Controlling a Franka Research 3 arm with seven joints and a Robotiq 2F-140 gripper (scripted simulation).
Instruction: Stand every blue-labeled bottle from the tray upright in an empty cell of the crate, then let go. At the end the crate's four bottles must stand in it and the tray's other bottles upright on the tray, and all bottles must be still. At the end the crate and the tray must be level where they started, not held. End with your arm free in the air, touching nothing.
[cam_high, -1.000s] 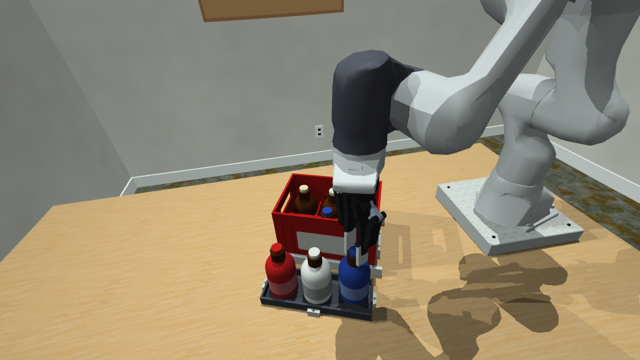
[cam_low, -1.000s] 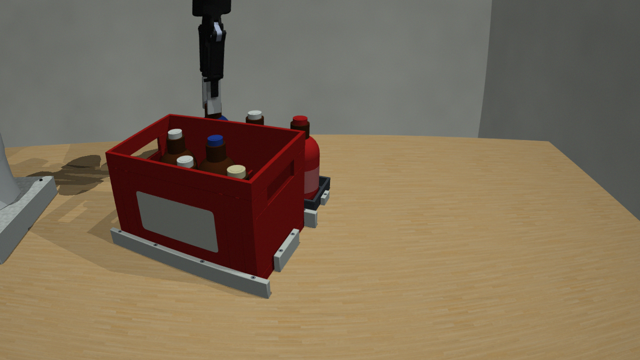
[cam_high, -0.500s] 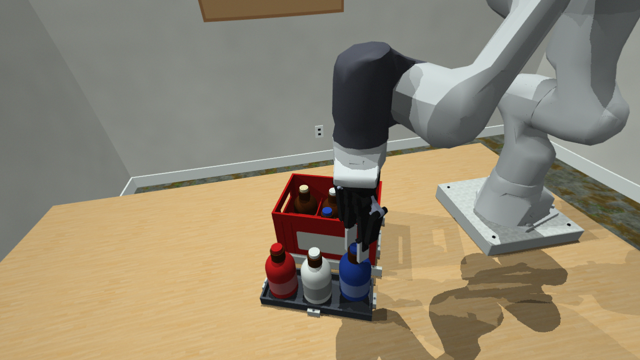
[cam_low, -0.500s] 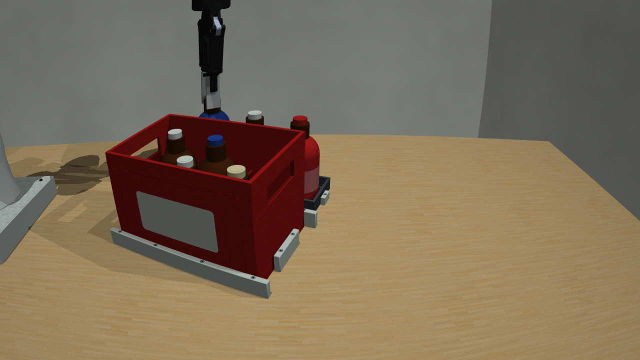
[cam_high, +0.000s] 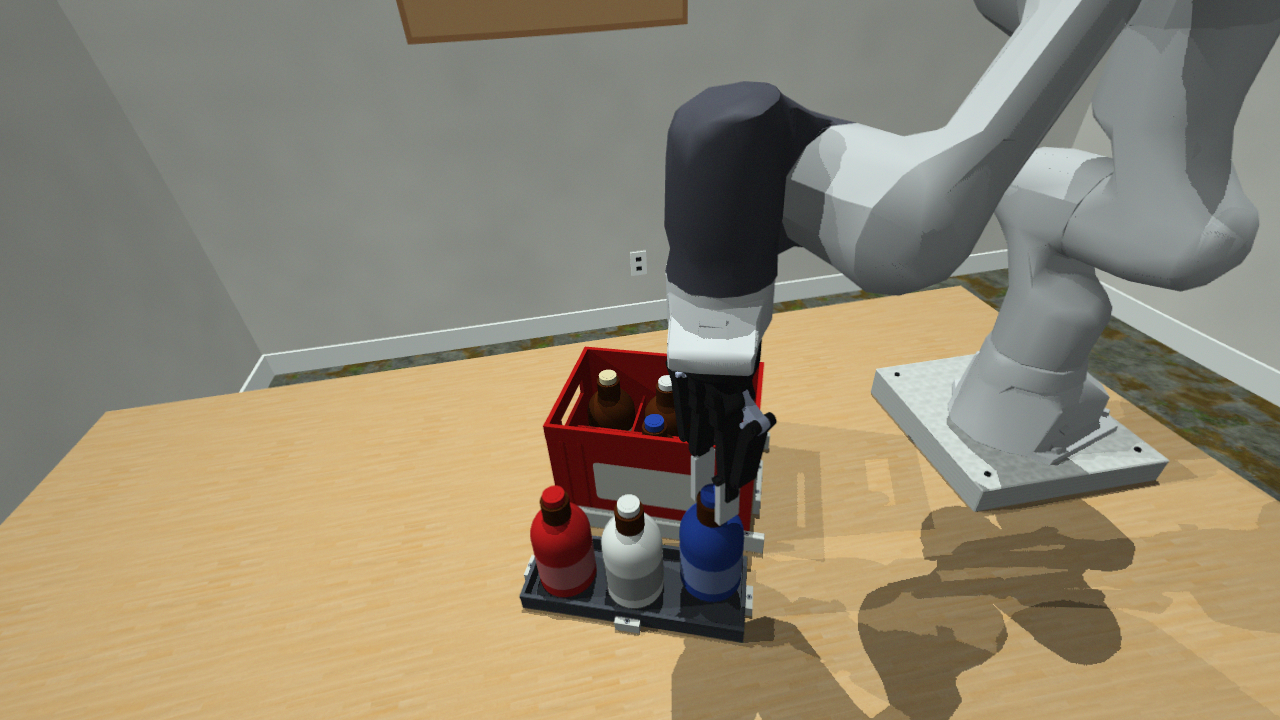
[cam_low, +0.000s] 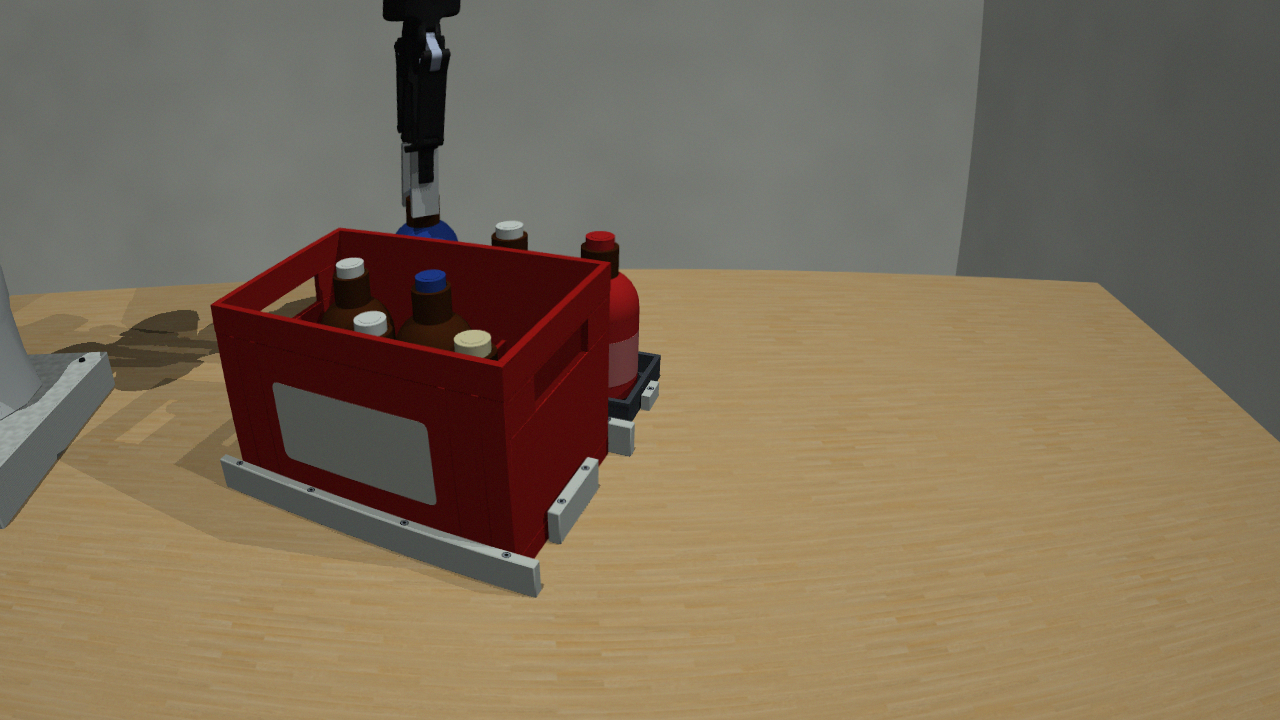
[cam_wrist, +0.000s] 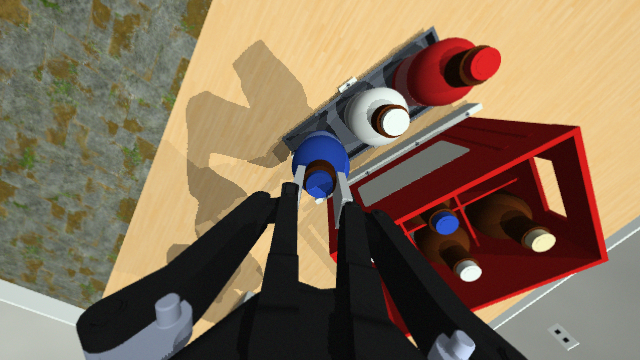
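My hand is 9 cm above the blue-labeled bottle. Also, from my hand: dark tray 9 cm ahead, 4 cm to the right, 19 cm below; white-labeled bottle 9 cm ahead, 4 cm to the right, 12 cm below; red-labeled bottle 17 cm ahead, 8 cm to the right, 12 cm below.
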